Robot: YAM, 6 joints.
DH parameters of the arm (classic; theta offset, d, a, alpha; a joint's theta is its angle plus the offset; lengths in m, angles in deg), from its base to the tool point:
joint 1: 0 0.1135 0.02 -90
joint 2: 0 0 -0.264 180
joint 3: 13.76 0 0.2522 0
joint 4: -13.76 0 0.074 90
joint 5: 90 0 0 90
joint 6: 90 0.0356 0 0
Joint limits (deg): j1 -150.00..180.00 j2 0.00..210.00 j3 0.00..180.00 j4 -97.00..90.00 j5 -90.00..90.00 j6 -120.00..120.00
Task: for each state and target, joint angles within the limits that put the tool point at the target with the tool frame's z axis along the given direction. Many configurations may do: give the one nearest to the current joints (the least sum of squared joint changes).
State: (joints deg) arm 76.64 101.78 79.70 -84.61 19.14 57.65
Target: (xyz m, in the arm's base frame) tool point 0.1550 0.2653 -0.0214 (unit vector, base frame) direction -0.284 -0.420 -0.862
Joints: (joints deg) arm 59.50 140.12 70.12 -50.41 -1.80 57.65
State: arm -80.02 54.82 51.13 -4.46 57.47 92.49
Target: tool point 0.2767 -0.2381 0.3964 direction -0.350 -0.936 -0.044
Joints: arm -35.31 92.48 86.30 -3.60 74.99 92.49
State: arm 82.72 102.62 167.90 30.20 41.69 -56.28
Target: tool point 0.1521 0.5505 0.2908 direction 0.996 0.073 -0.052
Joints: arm 77.98 146.23 142.98 -7.31 73.53 -56.28
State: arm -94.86 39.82 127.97 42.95 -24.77 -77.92
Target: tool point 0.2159 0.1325 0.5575 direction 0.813 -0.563 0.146
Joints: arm -140.79 35.30 107.11 80.13 -71.91 -77.92
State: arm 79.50 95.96 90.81 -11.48 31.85 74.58
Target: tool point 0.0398 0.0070 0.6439 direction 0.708 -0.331 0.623
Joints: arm 52.19 56.60 101.98 29.14 49.70 74.58
